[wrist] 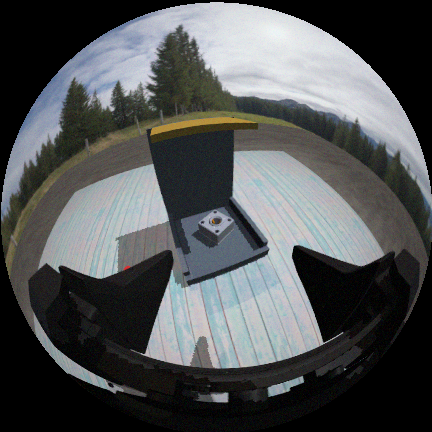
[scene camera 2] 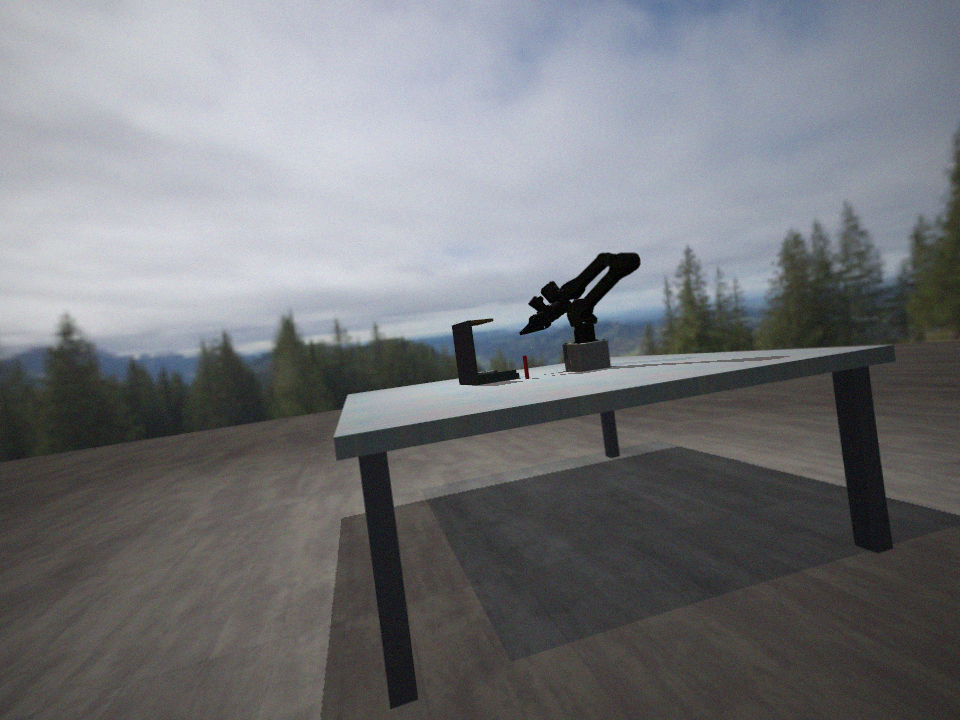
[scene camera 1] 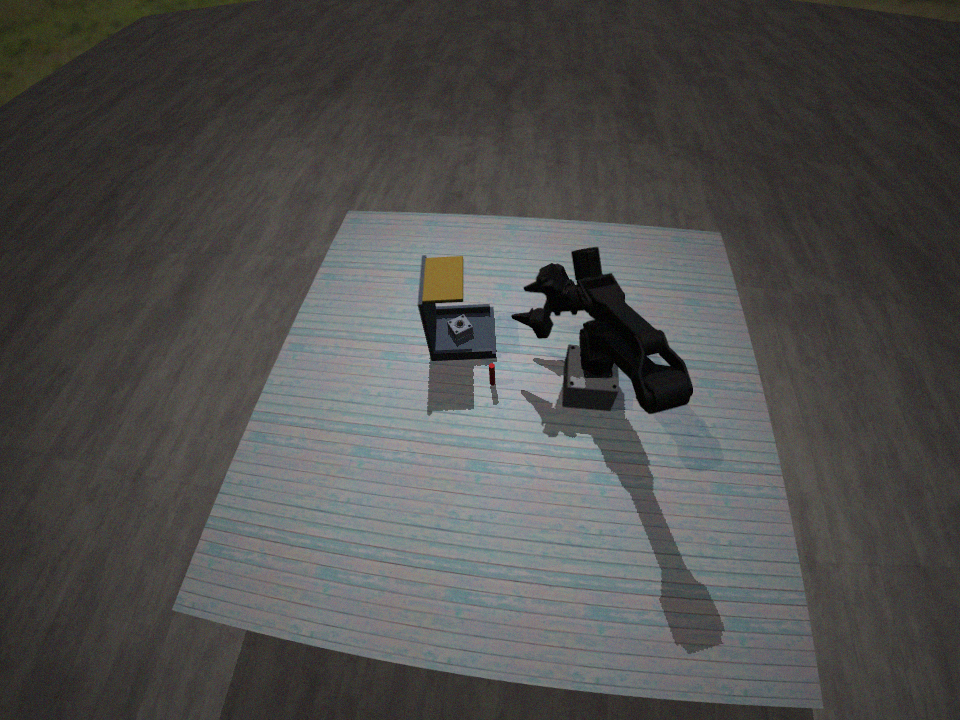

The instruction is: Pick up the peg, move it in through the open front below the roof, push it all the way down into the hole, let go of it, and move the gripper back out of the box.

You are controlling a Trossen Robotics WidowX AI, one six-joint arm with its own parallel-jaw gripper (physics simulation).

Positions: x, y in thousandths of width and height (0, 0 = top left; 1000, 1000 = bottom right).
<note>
My gripper (scene camera 1: 540, 420) is open, holding nothing. Further things: a dark box (scene camera 1: 502, 480).
My gripper is seen too in the wrist view (wrist: 543, 591) and in scene camera 2 (scene camera 2: 543, 463). The dark box is seen too in the wrist view (wrist: 464, 598) and in scene camera 2 (scene camera 2: 518, 523).
</note>
